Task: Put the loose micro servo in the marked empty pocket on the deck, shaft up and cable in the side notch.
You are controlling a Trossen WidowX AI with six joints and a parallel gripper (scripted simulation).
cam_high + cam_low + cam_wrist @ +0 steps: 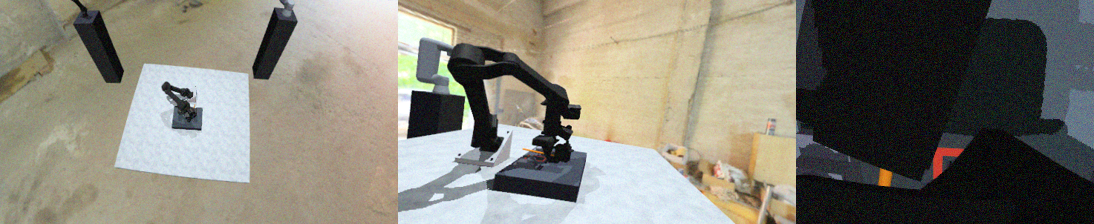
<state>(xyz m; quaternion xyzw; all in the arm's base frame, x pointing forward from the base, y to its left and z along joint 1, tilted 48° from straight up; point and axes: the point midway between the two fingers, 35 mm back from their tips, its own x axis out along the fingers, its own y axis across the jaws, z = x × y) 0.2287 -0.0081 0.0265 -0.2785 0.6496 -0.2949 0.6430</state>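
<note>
My gripper tip is now 60 mm short of the dark grey deck and 30 mm above it.
</note>
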